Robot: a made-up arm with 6 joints. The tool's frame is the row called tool. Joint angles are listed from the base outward. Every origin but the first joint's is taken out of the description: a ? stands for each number. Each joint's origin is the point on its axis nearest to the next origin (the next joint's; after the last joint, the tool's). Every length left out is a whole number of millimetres.
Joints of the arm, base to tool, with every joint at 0 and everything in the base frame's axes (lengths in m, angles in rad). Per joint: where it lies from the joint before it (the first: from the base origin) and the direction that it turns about. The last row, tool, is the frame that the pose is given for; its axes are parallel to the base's.
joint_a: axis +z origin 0 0 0.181
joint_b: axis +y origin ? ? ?
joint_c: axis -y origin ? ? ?
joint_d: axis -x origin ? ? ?
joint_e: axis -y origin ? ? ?
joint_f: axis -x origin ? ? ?
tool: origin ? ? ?
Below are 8 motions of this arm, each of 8 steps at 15 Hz.
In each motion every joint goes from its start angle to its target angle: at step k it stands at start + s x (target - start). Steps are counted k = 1, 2, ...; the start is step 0. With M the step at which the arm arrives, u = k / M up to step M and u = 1 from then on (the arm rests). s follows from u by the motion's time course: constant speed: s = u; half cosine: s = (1 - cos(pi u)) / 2; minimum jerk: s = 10 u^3 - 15 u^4 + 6 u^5.
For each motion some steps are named. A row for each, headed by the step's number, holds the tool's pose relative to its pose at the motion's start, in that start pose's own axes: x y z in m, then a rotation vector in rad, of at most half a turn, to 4 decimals.
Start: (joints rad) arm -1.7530 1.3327 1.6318 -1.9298 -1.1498 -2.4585
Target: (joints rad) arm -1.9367 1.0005 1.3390 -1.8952 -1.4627 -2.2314
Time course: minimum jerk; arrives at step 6
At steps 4, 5, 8:
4: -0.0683 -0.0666 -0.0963 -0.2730 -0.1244 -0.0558
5: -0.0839 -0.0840 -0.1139 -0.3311 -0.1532 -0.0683
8: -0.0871 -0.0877 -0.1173 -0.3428 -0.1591 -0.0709

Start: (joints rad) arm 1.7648 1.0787 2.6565 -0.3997 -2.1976 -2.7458
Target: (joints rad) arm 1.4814 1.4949 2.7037 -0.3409 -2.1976 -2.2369
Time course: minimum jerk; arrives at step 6
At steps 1, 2, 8:
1: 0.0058 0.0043 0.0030 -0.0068 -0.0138 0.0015
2: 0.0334 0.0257 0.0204 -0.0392 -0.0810 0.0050
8: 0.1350 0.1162 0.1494 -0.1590 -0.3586 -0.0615

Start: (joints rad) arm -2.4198 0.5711 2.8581 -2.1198 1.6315 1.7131
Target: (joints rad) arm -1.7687 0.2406 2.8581 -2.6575 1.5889 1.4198
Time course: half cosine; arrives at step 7
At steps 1, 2, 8:
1: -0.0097 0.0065 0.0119 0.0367 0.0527 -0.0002
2: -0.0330 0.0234 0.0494 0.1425 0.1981 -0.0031
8: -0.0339 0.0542 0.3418 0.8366 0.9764 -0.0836

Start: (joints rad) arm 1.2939 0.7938 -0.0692 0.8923 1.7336 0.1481
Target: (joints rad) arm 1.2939 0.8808 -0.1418 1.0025 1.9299 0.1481
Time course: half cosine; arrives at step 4
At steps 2, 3, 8:
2: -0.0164 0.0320 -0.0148 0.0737 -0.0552 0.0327
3: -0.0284 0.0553 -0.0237 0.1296 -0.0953 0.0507
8: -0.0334 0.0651 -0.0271 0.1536 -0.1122 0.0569

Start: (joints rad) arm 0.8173 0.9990 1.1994 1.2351 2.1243 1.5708
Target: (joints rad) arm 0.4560 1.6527 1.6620 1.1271 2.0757 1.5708
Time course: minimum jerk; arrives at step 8
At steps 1, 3, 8:
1: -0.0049 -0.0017 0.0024 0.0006 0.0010 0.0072
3: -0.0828 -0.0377 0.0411 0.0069 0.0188 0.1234
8: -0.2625 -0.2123 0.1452 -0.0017 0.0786 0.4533

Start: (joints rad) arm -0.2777 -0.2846 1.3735 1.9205 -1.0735 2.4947
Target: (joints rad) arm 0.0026 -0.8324 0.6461 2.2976 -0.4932 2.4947
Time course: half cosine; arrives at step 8
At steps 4, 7, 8:
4: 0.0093 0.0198 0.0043 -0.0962 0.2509 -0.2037
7: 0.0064 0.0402 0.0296 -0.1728 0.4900 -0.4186
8: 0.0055 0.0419 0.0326 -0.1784 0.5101 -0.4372

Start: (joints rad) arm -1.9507 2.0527 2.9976 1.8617 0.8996 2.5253
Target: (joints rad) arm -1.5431 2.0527 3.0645 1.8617 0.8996 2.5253
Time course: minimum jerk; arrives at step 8
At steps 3, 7, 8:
3: 0.0201 0.0056 -0.0364 0.0285 0.1009 0.0440
7: 0.0503 0.0289 -0.1323 0.1078 0.3561 0.1634
8: 0.0506 0.0295 -0.1345 0.1097 0.3618 0.1662

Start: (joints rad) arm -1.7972 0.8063 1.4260 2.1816 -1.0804 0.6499
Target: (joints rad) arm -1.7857 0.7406 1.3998 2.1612 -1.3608 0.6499
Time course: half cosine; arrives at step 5
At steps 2, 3, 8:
2: 0.0045 -0.0051 -0.0117 0.0158 0.0795 0.0640
3: 0.0084 -0.0095 -0.0223 0.0297 0.1497 0.1223
8: 0.0127 -0.0142 -0.0343 0.0450 0.2272 0.1886

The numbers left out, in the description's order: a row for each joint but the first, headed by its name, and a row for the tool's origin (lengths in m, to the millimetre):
joint_b: 0 0 0
joint_c: 0 0 0.253
joint_d: 0.47 0 0
joint_e: 0 -0.189 0
joint_f: 0 0 0
tool: 0 0 0

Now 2 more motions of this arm.
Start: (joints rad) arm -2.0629 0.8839 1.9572 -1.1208 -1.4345 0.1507
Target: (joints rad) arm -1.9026 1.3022 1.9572 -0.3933 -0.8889 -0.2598
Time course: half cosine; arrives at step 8
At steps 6, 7, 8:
6: 0.0654 -0.1310 -0.1326 0.3457 -0.1570 -0.5424
7: 0.0759 -0.1406 -0.1492 0.3549 -0.1753 -0.6008
8: 0.0797 -0.1436 -0.1550 0.3563 -0.1816 -0.6204

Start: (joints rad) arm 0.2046 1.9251 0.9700 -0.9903 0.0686 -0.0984
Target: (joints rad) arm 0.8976 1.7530 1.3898 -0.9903 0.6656 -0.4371
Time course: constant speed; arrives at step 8
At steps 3, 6, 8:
3: 0.0170 0.1736 -0.0552 -0.0159 -0.1453 0.3379
6: -0.0212 0.3369 -0.1627 0.0719 -0.1874 0.7154
8: -0.0800 0.4272 -0.2544 0.1886 -0.1546 0.9637

